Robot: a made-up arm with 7 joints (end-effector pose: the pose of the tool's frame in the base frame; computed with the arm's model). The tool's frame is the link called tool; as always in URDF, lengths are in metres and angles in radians. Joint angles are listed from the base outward.
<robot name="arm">
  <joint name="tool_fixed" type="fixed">
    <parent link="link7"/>
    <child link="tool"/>
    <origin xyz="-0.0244 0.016 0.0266" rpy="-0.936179 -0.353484 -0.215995"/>
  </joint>
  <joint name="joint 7" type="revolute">
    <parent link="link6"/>
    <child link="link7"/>
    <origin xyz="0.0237 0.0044 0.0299"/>
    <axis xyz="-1 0 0"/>
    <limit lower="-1.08" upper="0.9" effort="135" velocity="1.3"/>
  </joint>
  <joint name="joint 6" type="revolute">
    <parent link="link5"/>
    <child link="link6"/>
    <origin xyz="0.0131 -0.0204 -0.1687"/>
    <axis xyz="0 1 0"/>
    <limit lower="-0.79" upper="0.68" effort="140" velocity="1.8"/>
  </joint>
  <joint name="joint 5" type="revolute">
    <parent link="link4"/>
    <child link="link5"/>
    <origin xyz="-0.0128 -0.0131 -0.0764"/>
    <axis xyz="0 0 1"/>
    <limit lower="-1.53" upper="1.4" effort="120" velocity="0.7"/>
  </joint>
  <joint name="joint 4" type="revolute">
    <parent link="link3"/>
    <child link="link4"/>
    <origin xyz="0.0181 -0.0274 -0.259"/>
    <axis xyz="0 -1 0"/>
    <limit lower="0.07" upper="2.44" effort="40" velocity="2.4"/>
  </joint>
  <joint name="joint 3" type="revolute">
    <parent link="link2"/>
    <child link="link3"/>
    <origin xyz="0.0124 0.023 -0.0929"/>
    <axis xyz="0 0 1"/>
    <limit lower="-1.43" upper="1.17" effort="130" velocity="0.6"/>
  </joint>
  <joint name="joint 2" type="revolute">
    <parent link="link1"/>
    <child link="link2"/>
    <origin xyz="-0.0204 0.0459 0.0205"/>
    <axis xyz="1 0 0"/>
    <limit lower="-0.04" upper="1.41" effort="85" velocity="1.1"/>
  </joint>
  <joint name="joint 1" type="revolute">
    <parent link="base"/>
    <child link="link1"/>
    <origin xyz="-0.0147 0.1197 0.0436"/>
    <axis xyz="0 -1 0"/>
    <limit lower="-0.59" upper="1.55" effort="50" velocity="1.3"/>
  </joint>
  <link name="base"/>
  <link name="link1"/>
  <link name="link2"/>
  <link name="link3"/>
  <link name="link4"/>
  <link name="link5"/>
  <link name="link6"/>
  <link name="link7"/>
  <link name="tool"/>
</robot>
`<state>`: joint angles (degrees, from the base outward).
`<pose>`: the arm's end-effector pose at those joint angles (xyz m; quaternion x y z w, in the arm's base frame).
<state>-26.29 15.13 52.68 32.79 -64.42 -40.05 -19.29</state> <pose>-0.1638 0.3913 -0.4126 -0.0270 -0.1569 -0.5377 0.8280</pose>
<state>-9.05 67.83 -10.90 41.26 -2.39 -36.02 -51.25</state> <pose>0.0454 0.6266 -0.2066 0.3866 -0.3261 -0.6129 0.6071</pose>
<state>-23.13 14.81 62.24 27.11 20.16 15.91 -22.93</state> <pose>-0.1116 0.4017 -0.3980 0.0386 -0.2197 0.3823 0.8967</pose>
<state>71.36 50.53 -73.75 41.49 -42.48 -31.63 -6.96</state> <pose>0.3552 0.4969 -0.0834 0.2235 0.0309 -0.9318 0.2842</pose>
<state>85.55 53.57 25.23 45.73 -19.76 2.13 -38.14</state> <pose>0.2417 0.5718 0.1757 0.5772 -0.6948 0.0783 0.4218</pose>
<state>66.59 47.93 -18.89 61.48 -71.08 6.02 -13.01</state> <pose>0.3612 0.4403 0.0317 0.6620 -0.1103 -0.5661 0.4787</pose>
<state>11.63 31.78 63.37 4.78 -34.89 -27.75 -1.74</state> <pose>0.0988 0.4686 -0.3790 -0.0004 -0.4617 -0.1971 0.8648</pose>
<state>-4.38 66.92 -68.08 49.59 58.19 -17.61 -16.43</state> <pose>-0.0333 0.5529 -0.2525 -0.1464 -0.1896 -0.4492 0.8607</pose>
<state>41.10 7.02 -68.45 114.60 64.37 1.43 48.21</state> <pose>0.2099 0.0147 -0.1363 0.7354 0.2257 0.5159 0.3770</pose>
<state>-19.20 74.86 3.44 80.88 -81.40 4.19 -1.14</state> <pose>0.1379 0.5388 -0.1186 0.3627 0.3848 -0.7828 0.3280</pose>
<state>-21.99 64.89 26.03 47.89 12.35 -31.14 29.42</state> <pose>0.0671 0.6534 -0.1402 -0.0518 -0.3054 -0.6689 0.6758</pose>
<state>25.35 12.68 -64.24 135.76 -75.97 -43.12 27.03</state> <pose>0.1195 0.0745 -0.1257 -0.3297 0.2158 0.8019 0.4491</pose>
